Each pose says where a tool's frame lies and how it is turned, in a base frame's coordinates. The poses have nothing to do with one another.
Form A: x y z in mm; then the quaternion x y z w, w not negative.
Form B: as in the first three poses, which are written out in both.
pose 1, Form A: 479.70 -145.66 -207.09 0.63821 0.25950 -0.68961 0.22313
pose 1, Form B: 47.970 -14.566 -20.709 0.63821 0.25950 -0.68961 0.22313
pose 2, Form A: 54.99 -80.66 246.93 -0.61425 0.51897 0.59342 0.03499
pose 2, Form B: 5.499 -8.066 24.693 -0.61425 0.51897 0.59342 0.03499
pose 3, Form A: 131.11 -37.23 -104.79 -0.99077 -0.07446 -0.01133 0.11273
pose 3, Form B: 13.111 -3.723 -10.479 -0.99077 -0.07446 -0.01133 0.11273
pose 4, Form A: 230.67 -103.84 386.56 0.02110 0.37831 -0.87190 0.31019
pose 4, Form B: 23.067 -10.384 38.656 0.02110 0.37831 -0.87190 0.31019
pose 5, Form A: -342.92 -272.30 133.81 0.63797 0.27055 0.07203 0.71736
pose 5, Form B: -34.292 -27.230 13.381 0.63797 0.27055 0.07203 0.71736
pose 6, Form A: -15.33 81.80 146.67 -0.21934 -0.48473 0.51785 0.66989
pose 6, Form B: -1.533 8.180 14.667 -0.21934 -0.48473 0.51785 0.66989
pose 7, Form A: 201.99 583.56 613.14 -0.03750 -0.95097 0.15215 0.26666
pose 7, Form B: 20.199 58.356 61.314 -0.03750 -0.95097 0.15215 0.26666
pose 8, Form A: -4.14 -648.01 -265.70 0.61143 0.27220 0.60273 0.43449
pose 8, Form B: -0.414 -64.801 -26.570 0.61143 0.27220 0.60273 0.43449
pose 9, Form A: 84.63 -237.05 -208.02 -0.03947 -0.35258 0.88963 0.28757
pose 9, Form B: 8.463 -23.705 -20.802 -0.03947 -0.35258 0.88963 0.28757
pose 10, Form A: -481.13 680.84 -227.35 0.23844 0.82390 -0.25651 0.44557
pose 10, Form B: -48.113 68.084 -22.735 0.23844 0.82390 -0.25651 0.44557
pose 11, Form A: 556.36 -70.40 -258.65 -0.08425 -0.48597 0.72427 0.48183
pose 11, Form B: 55.636 -7.040 -25.865 -0.08425 -0.48597 0.72427 0.48183
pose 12, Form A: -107.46 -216.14 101.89 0.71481 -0.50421 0.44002 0.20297
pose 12, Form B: -10.746 -21.614 10.189 0.71481 -0.50421 0.44002 0.20297
